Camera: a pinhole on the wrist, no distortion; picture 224 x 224 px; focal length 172.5 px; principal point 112.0 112.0 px. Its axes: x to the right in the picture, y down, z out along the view. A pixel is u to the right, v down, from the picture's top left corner.
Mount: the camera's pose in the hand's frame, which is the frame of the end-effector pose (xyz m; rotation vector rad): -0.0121 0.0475 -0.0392 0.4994 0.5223 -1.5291
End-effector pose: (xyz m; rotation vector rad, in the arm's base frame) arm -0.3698 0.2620 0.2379 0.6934 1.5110 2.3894
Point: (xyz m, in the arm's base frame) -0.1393 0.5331 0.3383
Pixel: 19.7 88.2
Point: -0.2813 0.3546 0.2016
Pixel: 117.5 79.1
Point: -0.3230 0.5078 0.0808
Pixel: 169.2 130.3
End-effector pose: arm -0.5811 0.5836 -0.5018 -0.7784 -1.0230 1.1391
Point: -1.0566 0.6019 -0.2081
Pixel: 36.1 127.4
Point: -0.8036 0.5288 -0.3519
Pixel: 64.2 96.4
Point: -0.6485 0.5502 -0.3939
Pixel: 128.4 111.3
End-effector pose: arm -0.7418 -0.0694 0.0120 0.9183 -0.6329 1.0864
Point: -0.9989 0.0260 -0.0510
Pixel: behind the camera
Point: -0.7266 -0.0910 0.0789
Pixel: 75.9 216.7
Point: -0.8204 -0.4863 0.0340
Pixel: 7.5 14.9
